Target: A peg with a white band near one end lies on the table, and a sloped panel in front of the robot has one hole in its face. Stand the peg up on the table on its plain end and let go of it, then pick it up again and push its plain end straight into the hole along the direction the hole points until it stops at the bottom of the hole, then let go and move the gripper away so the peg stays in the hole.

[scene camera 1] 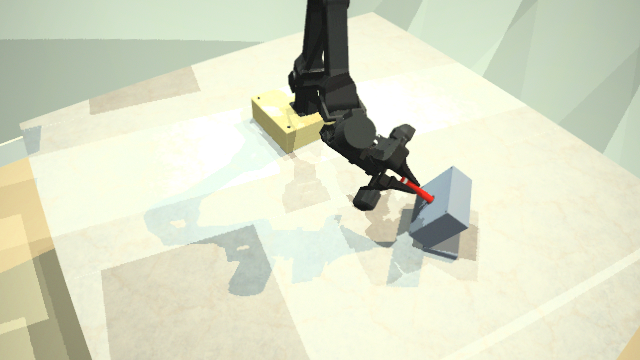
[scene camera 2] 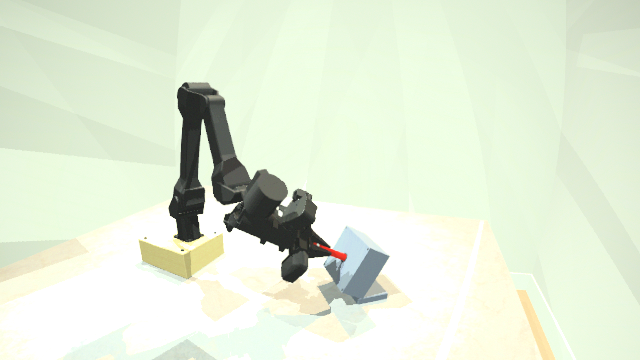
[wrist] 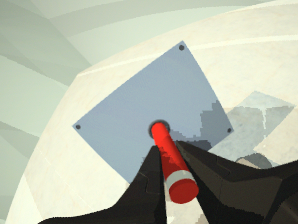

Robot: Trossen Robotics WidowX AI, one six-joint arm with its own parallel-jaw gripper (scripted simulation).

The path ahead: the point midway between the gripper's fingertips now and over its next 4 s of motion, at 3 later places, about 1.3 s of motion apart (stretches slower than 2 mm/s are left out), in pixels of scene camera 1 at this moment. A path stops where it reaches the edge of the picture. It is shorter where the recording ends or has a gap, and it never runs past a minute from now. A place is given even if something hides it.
My gripper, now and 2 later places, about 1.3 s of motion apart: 417, 189; 425, 195; 402, 184
